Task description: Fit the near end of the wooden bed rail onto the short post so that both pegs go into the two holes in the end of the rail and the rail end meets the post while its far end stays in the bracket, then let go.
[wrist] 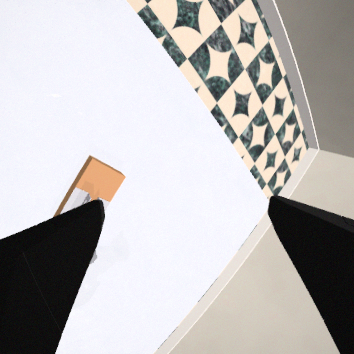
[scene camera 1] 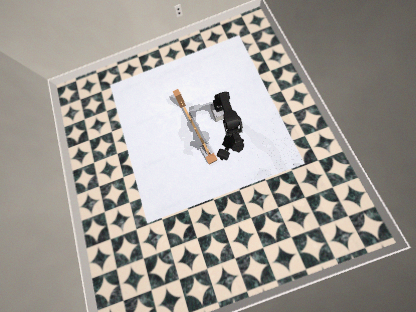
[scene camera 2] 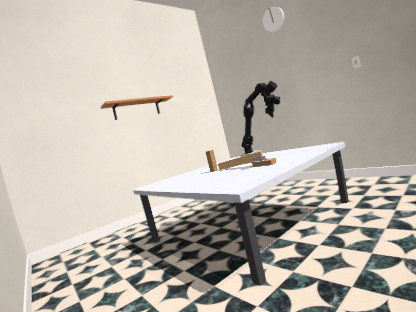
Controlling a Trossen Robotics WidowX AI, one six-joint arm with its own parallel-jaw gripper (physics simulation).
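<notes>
The short post stands upright on the table. The wooden rail runs from beside the post to the bracket block. In scene camera 2 the rail slopes, low by the post and higher at the bracket, with a narrow gap to the post. Pegs and holes are too small to tell. My gripper is open and empty, high above the table near the bracket end. In the wrist view the left finger covers part of the block and its grey bracket.
The white table stands on a patterned tile floor. The arm's base is on the table beside the rail. A wooden shelf and a round clock are on the walls.
</notes>
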